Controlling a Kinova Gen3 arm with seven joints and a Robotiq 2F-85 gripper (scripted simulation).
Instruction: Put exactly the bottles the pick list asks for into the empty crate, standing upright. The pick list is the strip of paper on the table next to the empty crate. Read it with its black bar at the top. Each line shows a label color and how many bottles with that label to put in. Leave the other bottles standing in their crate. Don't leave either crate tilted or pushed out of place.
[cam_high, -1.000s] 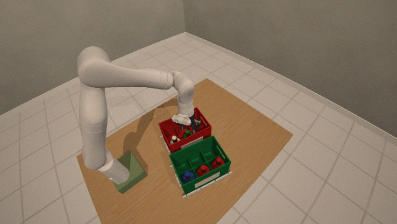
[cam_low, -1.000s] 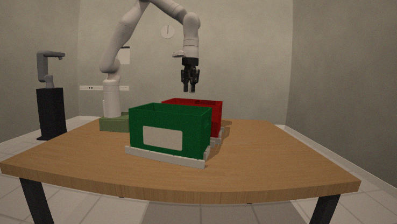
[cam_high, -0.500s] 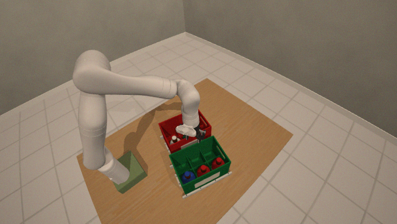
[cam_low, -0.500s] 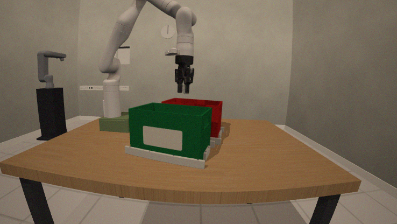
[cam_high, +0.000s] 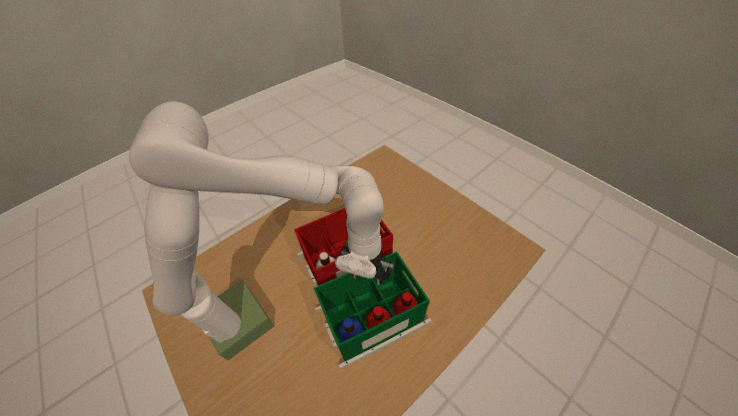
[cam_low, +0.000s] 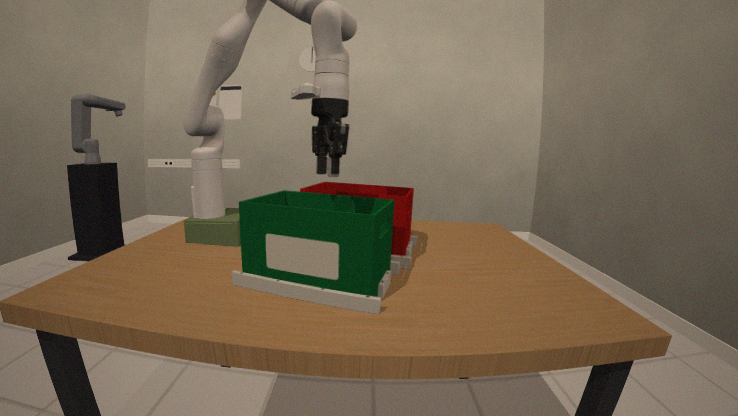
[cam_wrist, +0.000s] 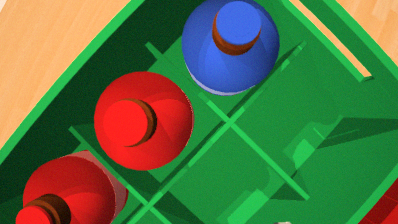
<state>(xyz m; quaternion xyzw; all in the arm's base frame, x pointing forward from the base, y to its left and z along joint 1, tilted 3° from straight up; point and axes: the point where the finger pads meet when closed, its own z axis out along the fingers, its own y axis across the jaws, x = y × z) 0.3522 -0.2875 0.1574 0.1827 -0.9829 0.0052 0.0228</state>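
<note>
My hand is 30 mm past the red-label bottle, 60 mm to the left of it and 150 mm above it. Also, from my hand: green crate 10 mm behind, 20 mm to the right, 160 mm below; then red-labelled bottle 50 mm ahead, 100 mm to the right, 150 mm below; then blue-label bottle 110 mm behind, 20 mm to the right, 150 mm below.
</note>
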